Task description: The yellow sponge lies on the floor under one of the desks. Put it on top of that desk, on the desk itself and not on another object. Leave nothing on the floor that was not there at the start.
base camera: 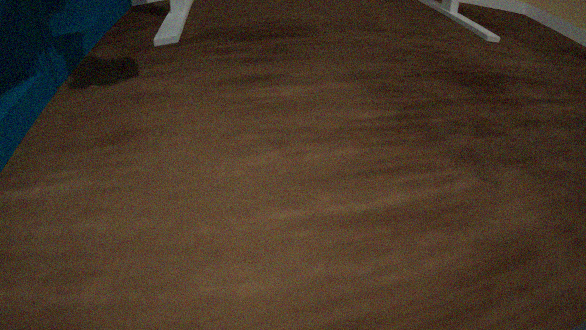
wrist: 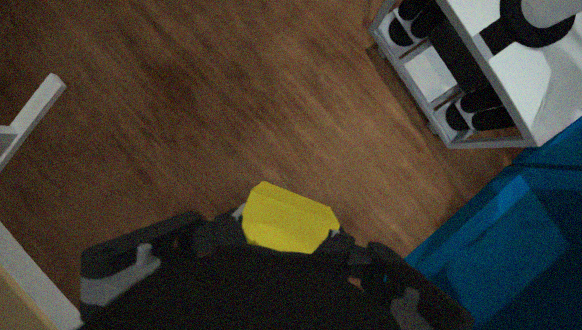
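Where they show: gripper, fingertip midpoint: (wrist: pixel 286 221); arm's base, origin of the base link: (wrist: pixel 541 6).
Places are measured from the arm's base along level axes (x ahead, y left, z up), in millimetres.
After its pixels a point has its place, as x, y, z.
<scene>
The yellow sponge (wrist: pixel 289 220) @[618, -5, 293] is held between the fingertips of my gripper (wrist: pixel 286 221) @[629, 2, 260] in the wrist view, above the brown wooden floor. My gripper is shut on it. The gripper and the sponge do not show in the base camera view. A white desk foot (base camera: pixel 172 25) @[1196, 348, -372] shows at the top left of the base camera view, and another white foot (base camera: pixel 470 22) @[1420, -864, -372] at its top right. A white foot (wrist: pixel 37 107) @[1406, -855, -372] also shows at the left of the wrist view. No desk top can be made out in these views.
A blue piece of furniture (base camera: pixel 30 100) @[698, 595, -348] (wrist: pixel 505 240) @[137, 678, -320] stands at the left in the base camera view and lower right in the wrist view. My white and grey mobile base (wrist: pixel 442 90) @[54, 70, -307] shows at the wrist view's upper right. A white skirting board (wrist: pixel 30 275) @[1911, -284, -351] runs along the lower left.
</scene>
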